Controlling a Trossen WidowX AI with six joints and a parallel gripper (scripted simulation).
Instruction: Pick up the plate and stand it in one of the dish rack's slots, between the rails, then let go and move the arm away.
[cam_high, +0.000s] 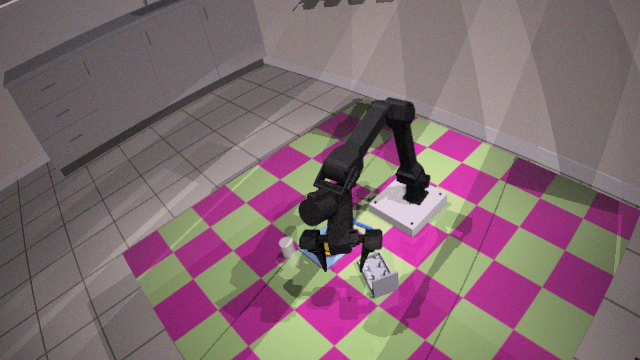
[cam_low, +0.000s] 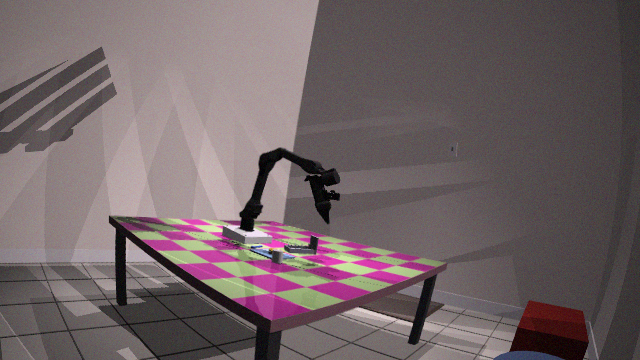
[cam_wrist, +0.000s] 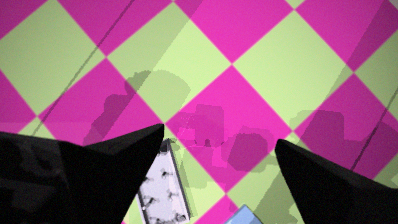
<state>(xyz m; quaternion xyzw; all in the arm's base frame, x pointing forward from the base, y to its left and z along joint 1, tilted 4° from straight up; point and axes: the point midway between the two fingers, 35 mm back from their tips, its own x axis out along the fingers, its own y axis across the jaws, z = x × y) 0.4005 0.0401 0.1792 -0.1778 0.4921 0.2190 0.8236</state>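
Right now my gripper tip is 170 mm to the left of the yellow plate, 150 mm above it and 130 mm past it. The rest, counted from my gripper tip: white cup (280 mm to the right, 140 mm below, 50 mm behind); then blue spoon (260 mm behind, 160 mm to the right, 160 mm below); then grey dish rack (140 mm below, 120 mm behind).
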